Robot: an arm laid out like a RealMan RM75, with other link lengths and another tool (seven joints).
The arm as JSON. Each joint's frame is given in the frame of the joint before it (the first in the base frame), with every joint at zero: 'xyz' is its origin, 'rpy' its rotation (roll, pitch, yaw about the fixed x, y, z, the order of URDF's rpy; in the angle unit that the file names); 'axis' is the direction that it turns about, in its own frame. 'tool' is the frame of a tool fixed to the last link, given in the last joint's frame.
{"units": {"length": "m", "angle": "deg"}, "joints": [
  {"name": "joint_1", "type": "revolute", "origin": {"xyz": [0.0, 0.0, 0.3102], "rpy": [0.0, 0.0, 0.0]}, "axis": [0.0, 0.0, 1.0]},
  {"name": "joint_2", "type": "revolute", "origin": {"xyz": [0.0, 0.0, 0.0], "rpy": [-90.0, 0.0, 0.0]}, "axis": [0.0, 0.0, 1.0]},
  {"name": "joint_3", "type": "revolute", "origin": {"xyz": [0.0, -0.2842, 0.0], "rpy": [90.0, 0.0, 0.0]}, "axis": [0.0, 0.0, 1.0]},
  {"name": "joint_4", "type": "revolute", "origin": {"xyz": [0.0, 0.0, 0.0], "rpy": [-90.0, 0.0, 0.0]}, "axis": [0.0, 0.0, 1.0]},
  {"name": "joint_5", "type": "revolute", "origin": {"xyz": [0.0, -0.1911, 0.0], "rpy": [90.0, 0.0, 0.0]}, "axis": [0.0, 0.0, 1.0]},
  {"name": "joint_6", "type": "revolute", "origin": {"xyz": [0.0, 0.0, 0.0], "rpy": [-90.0, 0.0, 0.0]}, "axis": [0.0, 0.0, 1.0]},
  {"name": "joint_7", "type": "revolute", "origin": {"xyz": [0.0, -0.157, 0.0], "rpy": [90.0, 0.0, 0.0]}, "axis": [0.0, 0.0, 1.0]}
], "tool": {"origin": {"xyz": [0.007, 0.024, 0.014], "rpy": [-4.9, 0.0, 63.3]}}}
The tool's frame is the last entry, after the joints.
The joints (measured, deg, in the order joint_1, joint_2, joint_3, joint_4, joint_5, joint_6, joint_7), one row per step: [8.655, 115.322, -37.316, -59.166, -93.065, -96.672, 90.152]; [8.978, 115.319, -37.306, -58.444, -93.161, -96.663, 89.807]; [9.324, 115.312, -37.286, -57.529, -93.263, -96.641, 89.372]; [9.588, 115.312, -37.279, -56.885, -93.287, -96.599, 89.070]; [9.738, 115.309, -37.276, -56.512, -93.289, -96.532, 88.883]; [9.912, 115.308, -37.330, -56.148, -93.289, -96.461, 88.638]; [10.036, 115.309, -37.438, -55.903, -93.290, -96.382, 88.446]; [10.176, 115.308, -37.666, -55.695, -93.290, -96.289, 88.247]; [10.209, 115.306, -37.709, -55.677, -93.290, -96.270, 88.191]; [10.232, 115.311, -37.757, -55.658, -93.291, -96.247, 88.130]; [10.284, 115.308, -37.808, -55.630, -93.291, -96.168, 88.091]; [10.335, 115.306, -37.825, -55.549, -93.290, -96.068, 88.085]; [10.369, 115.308, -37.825, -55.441, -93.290, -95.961, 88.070]
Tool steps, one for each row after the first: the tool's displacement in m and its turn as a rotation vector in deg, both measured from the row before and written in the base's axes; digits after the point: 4 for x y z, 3 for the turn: [0.0000, 0.0011, -0.0017, -0.178, 0.248, 0.096]; [0.0002, 0.0011, -0.0020, -0.202, 0.323, 0.055]; [0.0000, 0.0010, -0.0014, -0.103, 0.256, 0.059]; [0.0000, 0.0006, -0.0007, -0.020, 0.133, 0.013]; [-0.0001, 0.0008, -0.0009, -0.040, 0.081, 0.100]; [-0.0002, 0.0006, -0.0009, -0.060, 0.018, 0.099]; [-0.0004, 0.0007, -0.0011, -0.140, -0.039, 0.181]; [-0.0001, 0.0002, -0.0002, -0.009, -0.037, 0.063]; [-0.0001, 0.0001, -0.0002, -0.011, -0.035, 0.054]; [-0.0001, 0.0004, -0.0002, 0.011, -0.038, 0.026]; [0.0000, 0.0004, -0.0002, 0.019, 0.023, -0.055]; [0.0002, 0.0003, -0.0002, 0.030, 0.041, -0.094]
